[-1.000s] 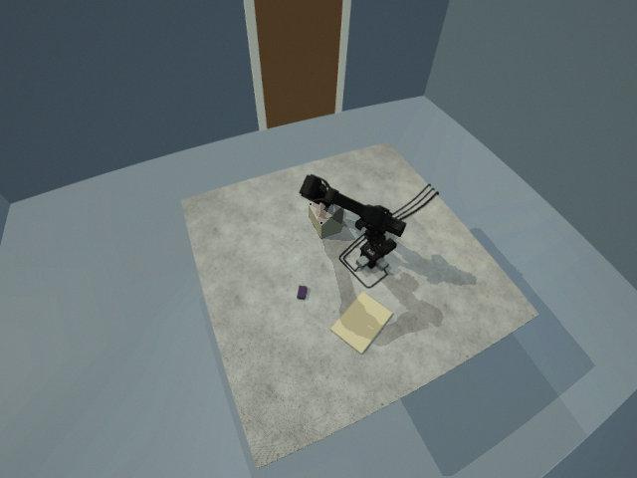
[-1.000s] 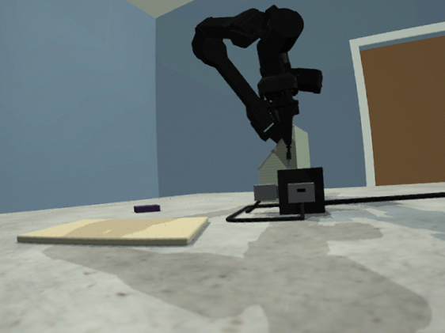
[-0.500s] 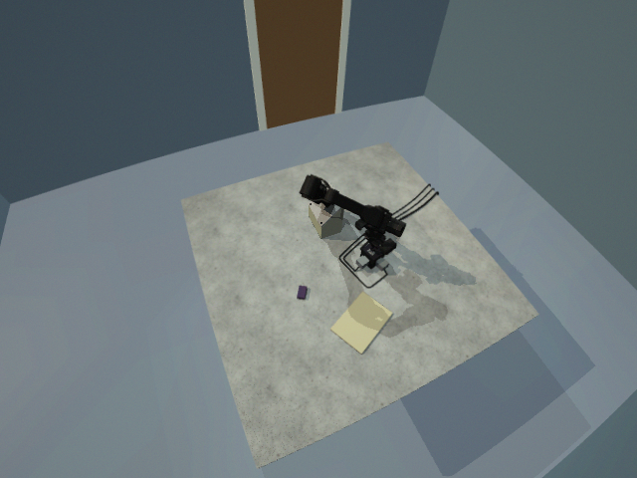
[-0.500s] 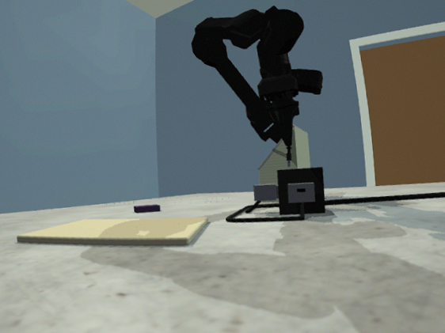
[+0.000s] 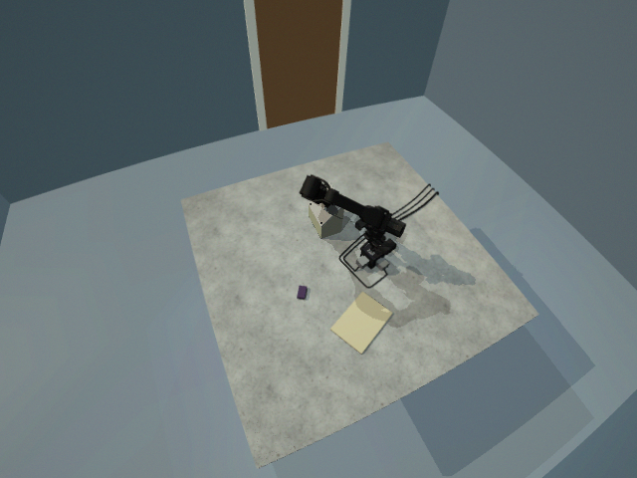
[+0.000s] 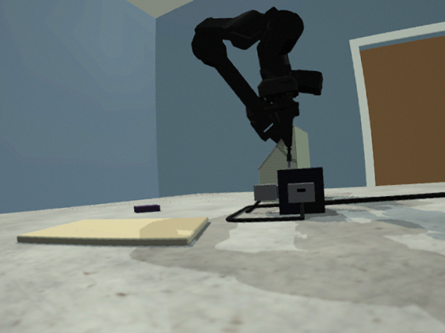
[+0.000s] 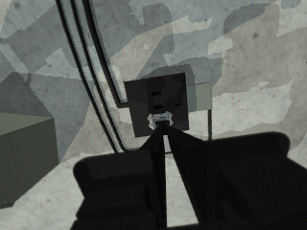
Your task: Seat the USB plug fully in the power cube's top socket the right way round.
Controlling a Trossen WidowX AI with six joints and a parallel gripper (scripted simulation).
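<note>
Right now the USB plug is 2 cm below my gripper tip. Also, from my gripper tip: purple block: 1 cm behind, 34 cm to the right, 11 cm below; cream flat pad: 22 cm ahead, 19 cm to the right, 11 cm below.
</note>
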